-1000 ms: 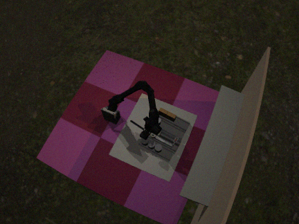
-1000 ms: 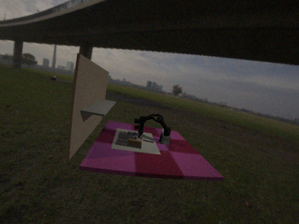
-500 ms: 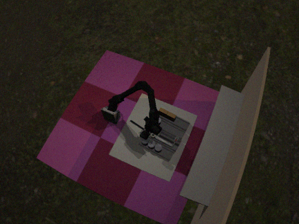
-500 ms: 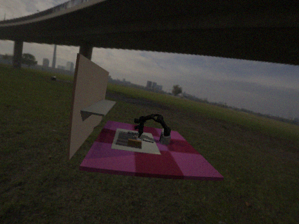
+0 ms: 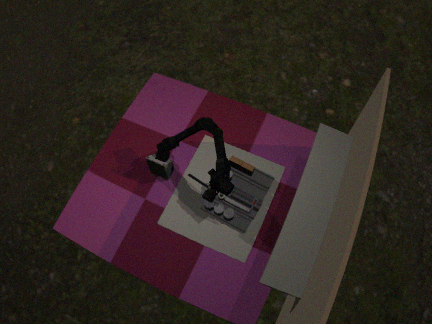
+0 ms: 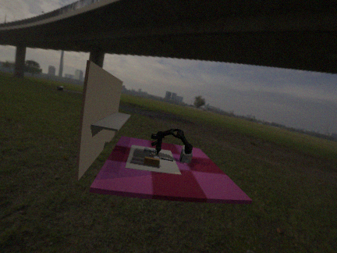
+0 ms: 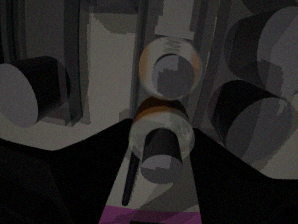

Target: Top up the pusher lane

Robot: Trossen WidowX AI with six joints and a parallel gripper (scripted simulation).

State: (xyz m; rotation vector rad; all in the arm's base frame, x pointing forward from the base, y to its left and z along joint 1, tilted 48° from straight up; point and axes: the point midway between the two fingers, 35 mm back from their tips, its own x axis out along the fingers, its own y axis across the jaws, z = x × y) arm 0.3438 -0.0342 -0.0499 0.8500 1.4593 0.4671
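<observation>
The thin black bar is 12 cm behind my gripper tip, 5 cm to the left of it and 4 cm below it. From my gripper tip the other things lie so: grey lane tray 15 cm ahead, 3 cm below; pusher plate 15 cm ahead; grey shelf 50 cm ahead, 32 cm above, 4 cm to the right.
</observation>
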